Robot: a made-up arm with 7 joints.
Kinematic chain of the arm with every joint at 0, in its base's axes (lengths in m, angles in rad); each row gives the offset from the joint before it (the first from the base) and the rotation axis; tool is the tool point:
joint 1: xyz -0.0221 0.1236 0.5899 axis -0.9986 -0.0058 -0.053
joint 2: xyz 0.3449 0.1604 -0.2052 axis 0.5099 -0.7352 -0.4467
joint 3: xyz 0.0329 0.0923 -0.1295 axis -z
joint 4: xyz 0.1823 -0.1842 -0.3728 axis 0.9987 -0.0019 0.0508
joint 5: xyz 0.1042 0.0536 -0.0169 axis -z
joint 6: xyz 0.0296 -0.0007 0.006 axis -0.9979 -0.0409 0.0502
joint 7: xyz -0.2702 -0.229 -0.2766 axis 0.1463 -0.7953 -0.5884
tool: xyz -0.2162 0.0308 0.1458
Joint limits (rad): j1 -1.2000..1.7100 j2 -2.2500..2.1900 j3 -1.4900..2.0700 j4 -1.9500..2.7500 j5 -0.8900..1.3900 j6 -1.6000..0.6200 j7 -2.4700..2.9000
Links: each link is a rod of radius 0.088 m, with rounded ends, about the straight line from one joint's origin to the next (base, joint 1, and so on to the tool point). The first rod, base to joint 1, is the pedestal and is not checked.
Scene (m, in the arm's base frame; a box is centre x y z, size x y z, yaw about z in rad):
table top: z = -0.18
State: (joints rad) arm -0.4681 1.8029 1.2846 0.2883 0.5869 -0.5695 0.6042
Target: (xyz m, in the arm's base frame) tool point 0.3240 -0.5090 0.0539
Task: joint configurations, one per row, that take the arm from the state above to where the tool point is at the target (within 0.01 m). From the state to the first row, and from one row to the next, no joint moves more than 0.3 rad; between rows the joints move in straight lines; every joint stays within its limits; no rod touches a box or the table.
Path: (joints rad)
1: -0.2269 1.7723 1.1093 0.2383 0.5196 -0.5553 0.4701
2: 0.0143 1.7417 0.9341 0.1884 0.4523 -0.5411 0.3360
3: 0.2555 1.7111 0.7588 0.1384 0.3849 -0.5269 0.2019
4: 0.4967 1.6805 0.5836 0.0884 0.3176 -0.5127 0.0678
5: 0.7379 1.6499 0.4083 0.0385 0.2503 -0.4984 -0.0663
6: 0.8797 1.4756 0.1877 -0.2176 -0.0348 -0.2734 -0.1371
7: 1.0215 1.3013 -0.0329 -0.4736 -0.3199 -0.0483 -0.2080
8: 1.1632 1.1270 -0.2535 -0.7296 -0.6049 0.1768 -0.2788
9: 1.3050 0.9526 -0.4741 -0.9857 -0.8900 0.4019 -0.3496
10: 1.2200 0.9241 -0.2353 -0.8717 -0.7751 0.3262 -0.2657
11: 1.1350 0.8955 0.0034 -0.7578 -0.6602 0.2506 -0.1817
12: 1.0500 0.8669 0.2422 -0.6438 -0.5453 0.1749 -0.0977
13: 0.9649 0.8383 0.4810 -0.5299 -0.4304 0.0993 -0.0138

